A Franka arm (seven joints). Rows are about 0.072 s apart.
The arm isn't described. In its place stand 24 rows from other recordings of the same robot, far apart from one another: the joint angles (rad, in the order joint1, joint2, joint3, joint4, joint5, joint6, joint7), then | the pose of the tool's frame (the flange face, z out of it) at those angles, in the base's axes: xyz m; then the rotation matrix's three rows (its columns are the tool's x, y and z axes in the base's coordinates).
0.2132 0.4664 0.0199 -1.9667 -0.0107 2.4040 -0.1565 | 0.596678 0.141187 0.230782; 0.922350 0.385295 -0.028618; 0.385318 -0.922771 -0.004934; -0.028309 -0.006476 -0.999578
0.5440 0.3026 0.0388 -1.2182 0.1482 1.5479 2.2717 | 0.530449 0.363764 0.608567; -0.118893 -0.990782 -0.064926; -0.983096 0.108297 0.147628; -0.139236 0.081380 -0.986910
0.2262 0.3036 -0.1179 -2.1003 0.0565 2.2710 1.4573 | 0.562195 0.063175 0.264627; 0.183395 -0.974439 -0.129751; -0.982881 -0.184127 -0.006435; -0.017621 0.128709 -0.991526
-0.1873 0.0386 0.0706 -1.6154 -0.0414 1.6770 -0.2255 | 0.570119 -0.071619 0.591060; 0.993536 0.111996 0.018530; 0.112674 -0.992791 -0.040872; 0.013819 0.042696 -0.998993
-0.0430 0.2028 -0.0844 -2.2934 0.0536 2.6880 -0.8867 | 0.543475 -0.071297 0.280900; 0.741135 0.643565 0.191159; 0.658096 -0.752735 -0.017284; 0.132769 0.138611 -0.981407
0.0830 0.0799 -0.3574 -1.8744 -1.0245 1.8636 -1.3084 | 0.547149 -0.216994 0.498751; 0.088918 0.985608 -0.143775; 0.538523 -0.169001 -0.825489; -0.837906 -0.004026 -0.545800
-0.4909 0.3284 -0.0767 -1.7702 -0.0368 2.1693 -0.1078 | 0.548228 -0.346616 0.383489; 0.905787 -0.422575 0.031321; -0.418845 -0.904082 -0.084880; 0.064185 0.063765 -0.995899
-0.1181 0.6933 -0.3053 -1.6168 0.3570 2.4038 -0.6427 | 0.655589 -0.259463 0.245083; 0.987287 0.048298 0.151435; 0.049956 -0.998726 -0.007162; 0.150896 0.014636 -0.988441
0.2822 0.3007 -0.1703 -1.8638 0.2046 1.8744 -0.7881 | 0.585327 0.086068 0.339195; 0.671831 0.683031 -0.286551; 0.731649 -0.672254 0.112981; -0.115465 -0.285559 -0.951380
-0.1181 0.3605 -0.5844 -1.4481 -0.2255 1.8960 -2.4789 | 0.537083 -0.399132 0.529279; -0.326363 0.936062 -0.131435; 0.880932 0.250790 -0.401328; -0.342705 -0.246764 -0.906455
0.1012 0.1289 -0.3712 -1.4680 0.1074 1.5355 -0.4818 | 0.573004 -0.131644 0.600932; 0.976796 0.211344 -0.034687; 0.213373 -0.974281 0.072445; -0.018484 -0.078166 -0.996769
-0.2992 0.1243 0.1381 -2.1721 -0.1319 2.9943 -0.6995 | 0.592157 -0.088834 0.418187; 0.636249 0.438293 0.634890; 0.636067 -0.763725 -0.110195; 0.436584 0.473944 -0.764703
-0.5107 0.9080 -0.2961 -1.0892 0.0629 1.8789 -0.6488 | 0.577872 -0.493336 0.279033; 0.980485 -0.072783 -0.182627; -0.086670 -0.993828 -0.069236; -0.176461 0.083713 -0.980741
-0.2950 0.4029 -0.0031 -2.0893 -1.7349 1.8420 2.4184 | 0.528215 -0.244315 0.252997; 0.078471 -0.996907 -0.004283; -0.117002 -0.004943 -0.993119; 0.990027 0.078432 -0.117028
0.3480 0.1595 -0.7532 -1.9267 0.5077 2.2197 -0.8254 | 0.568870 -0.209172 0.447142; 0.931009 0.183601 0.315458; 0.131477 -0.974950 0.179406; 0.340495 -0.125553 -0.931826
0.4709 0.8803 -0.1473 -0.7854 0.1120 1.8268 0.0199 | 0.727103 0.309076 0.427993; 0.927373 0.340133 0.155849; 0.335169 -0.940376 0.057915; 0.166256 -0.001473 -0.986082
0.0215 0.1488 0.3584 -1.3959 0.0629 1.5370 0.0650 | 0.556057 0.210846 0.623837; 0.951175 0.305960 -0.040674; 0.308600 -0.945133 0.107191; -0.005646 -0.114509 -0.993406
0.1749 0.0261 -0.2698 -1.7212 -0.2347 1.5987 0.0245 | 0.550078 -0.075241 0.545190; 0.983503 -0.075603 -0.164335; -0.111940 -0.968000 -0.224599; -0.142096 0.239289 -0.960494
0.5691 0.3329 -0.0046 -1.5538 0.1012 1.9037 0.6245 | 0.555009 0.360527 0.458664; 0.995027 -0.093376 -0.034670; -0.089974 -0.991933 0.089295; -0.042728 -0.085731 -0.995402
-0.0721 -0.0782 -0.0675 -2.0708 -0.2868 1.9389 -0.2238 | 0.517107 -0.092718 0.463311; 0.976382 0.203040 -0.073838; 0.178844 -0.951315 -0.251028; -0.121212 0.231894 -0.965160
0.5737 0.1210 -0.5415 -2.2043 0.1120 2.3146 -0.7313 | 0.542884 0.021528 0.335176; 0.770251 0.637679 0.008858; 0.637432 -0.770236 0.020415; 0.019842 -0.010078 -0.999752
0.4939 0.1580 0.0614 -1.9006 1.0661 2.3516 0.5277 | 0.527681 0.339931 0.454677; 0.808880 -0.584773 0.061276; -0.406747 -0.481263 0.776494; -0.424583 -0.653014 -0.627138
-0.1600 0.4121 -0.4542 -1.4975 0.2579 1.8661 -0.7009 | 0.584083 -0.334151 0.451462; 0.998106 0.045531 0.041371; 0.043167 -0.997478 0.056332; 0.043831 -0.054440 -0.997555
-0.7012 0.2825 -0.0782 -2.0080 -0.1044 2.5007 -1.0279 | 0.442070 -0.433041 0.336579; 0.944779 0.314399 0.092448; 0.327106 -0.921844 -0.207860; 0.019872 0.226622 -0.973780
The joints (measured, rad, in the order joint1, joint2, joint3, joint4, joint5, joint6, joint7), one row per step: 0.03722, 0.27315, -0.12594, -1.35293, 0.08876, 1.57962, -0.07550; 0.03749, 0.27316, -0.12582, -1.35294, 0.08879, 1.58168, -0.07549; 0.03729, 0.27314, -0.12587, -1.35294, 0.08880, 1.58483, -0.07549; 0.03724, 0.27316, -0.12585, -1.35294, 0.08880, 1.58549, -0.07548; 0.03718, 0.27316, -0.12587, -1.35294, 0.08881, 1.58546, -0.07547; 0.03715, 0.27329, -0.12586, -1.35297, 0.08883, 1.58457, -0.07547; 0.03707, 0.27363, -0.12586, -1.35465, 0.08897, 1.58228, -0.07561; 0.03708, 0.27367, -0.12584, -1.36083, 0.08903, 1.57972, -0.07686; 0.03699, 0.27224, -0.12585, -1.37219, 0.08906, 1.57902, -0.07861; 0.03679, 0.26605, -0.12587, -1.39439, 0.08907, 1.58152, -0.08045; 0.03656, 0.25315, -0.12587, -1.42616, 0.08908, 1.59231, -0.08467; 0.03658, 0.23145, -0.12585, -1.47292, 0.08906, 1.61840, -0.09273; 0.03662, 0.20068, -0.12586, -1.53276, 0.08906, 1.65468, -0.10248; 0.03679, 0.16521, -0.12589, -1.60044, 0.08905, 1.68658, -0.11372; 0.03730, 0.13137, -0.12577, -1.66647, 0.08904, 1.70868, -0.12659; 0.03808, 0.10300, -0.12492, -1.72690, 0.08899, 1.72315, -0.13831; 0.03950, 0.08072, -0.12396, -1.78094, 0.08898, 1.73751, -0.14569
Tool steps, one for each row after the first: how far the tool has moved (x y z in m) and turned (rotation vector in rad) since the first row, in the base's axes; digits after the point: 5 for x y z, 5 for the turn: 0.00024, 0.00021, 0.00016, -0.00012, -0.00203, 0.00026; 0.00057, 0.00001, 0.00043, -0.00040, -0.00518, -0.00016; 0.00065, -0.00002, 0.00048, -0.00046, -0.00582, -0.00024; 0.00064, -0.00007, 0.00047, -0.00045, -0.00579, -0.00033; 0.00058, -0.00006, 0.00030, -0.00035, -0.00475, -0.00030; 0.00032, -0.00008, -0.00089, 0.00013, -0.00048, -0.00018; -0.00027, -0.00009, -0.00404, 0.00099, 0.00819, 0.00102; -0.00132, -0.00028, -0.00853, 0.00218, 0.01866, 0.00232; -0.00379, -0.00074, -0.01485, 0.00419, 0.03198, 0.00306; -0.00757, -0.00144, -0.02081, 0.00665, 0.03973, 0.00542; -0.01282, -0.00234, -0.02722, 0.00945, 0.03817, 0.01061; -0.02027, -0.00344, -0.03358, 0.01271, 0.03032, 0.01661; -0.03041, -0.00428, -0.04145, 0.01729, 0.02982, 0.02440; -0.04171, -0.00446, -0.05067, 0.02291, 0.03888, 0.03509; -0.05269, -0.00372, -0.06135, 0.02882, 0.05546, 0.04637; -0.06224, -0.00241, -0.07272, 0.03375, 0.07218, 0.05427
